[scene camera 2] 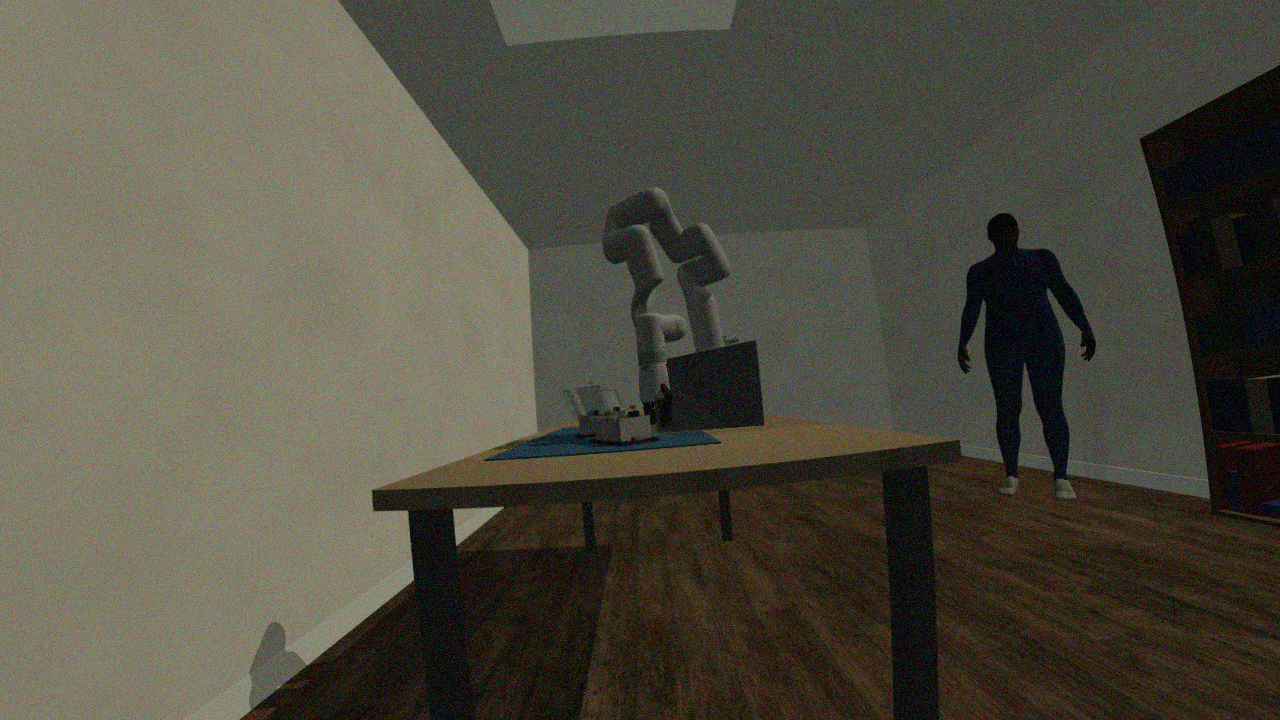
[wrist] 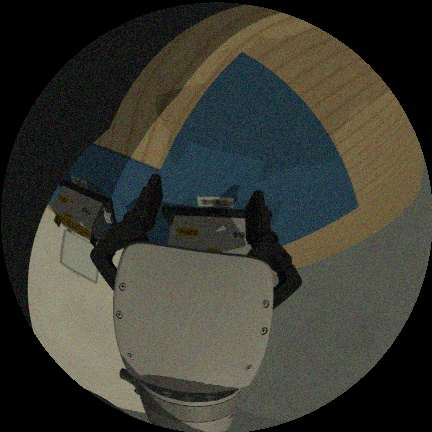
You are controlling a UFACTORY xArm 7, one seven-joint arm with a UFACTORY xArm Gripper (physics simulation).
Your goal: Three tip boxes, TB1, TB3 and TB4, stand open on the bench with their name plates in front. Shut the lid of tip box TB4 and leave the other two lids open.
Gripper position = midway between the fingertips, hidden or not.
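Note:
There's my gripper (wrist: 205, 190), and I can see a clear lid (wrist: 74, 254) as well.

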